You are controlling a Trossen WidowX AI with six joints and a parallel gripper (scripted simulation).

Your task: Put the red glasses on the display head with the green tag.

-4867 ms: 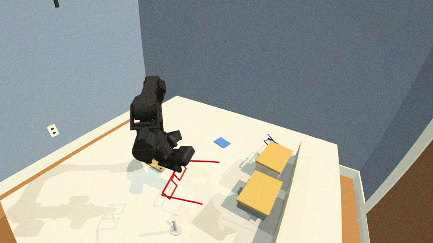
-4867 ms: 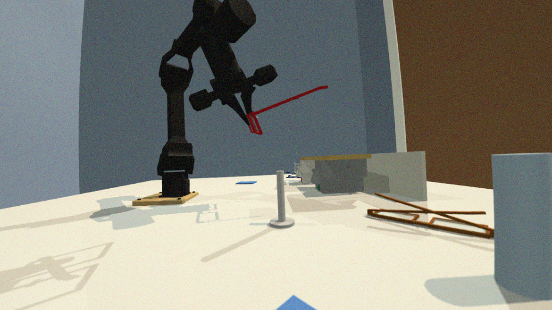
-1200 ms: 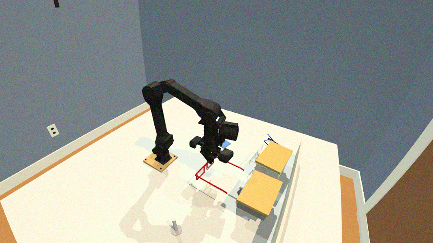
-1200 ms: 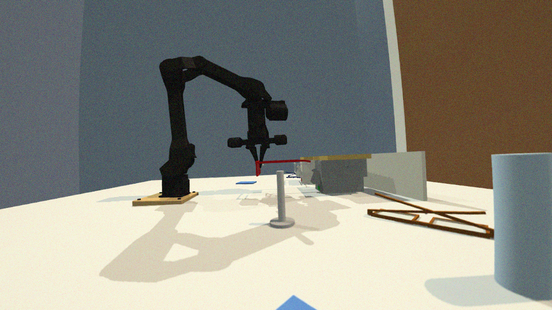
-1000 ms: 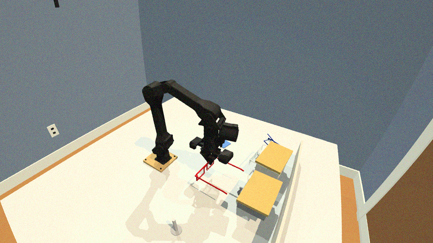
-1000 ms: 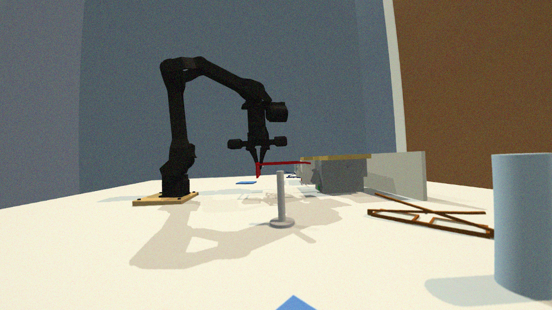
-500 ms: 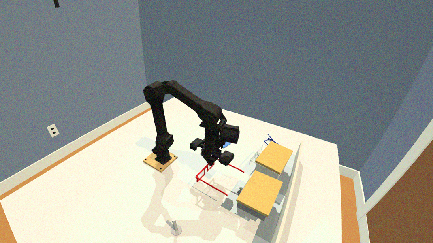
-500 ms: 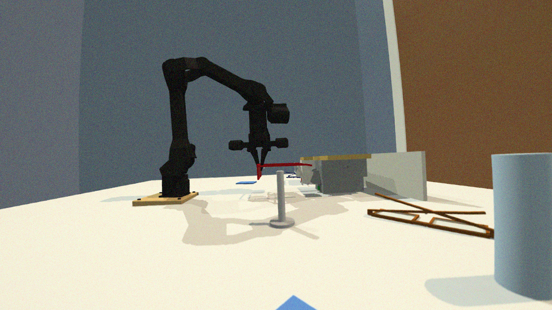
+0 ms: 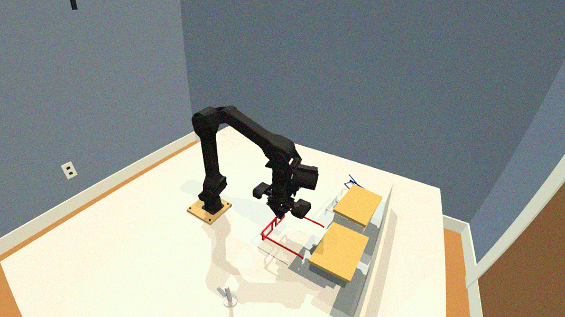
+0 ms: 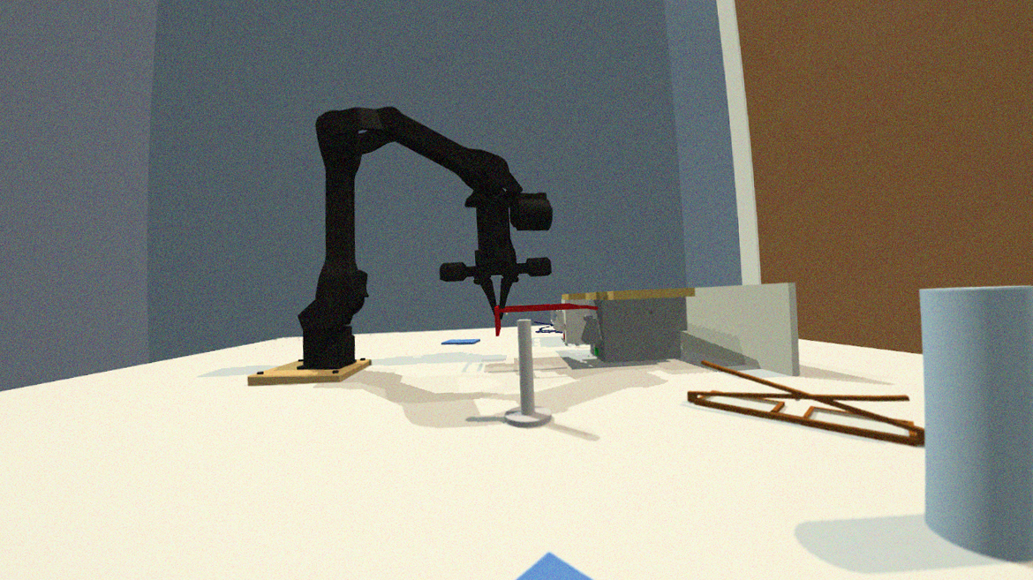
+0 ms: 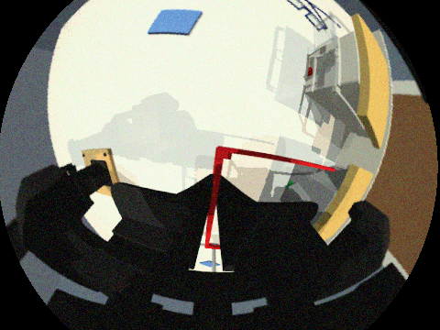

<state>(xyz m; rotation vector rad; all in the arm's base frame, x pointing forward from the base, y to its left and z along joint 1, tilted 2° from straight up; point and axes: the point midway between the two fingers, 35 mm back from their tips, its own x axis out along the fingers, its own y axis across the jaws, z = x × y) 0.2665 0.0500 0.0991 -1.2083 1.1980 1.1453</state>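
My gripper tip is 200 mm short of the display head, 40 mm to the left of it and 10 mm above it. From my gripper tip the other things lie so: pale blue cylinder: 470 mm to the right, 190 mm ahead, 20 mm below; thin grey wall: 330 mm ahead, 70 mm to the left, 10 mm below; white stand post: 290 mm to the right, 40 mm below, 20 mm ahead.
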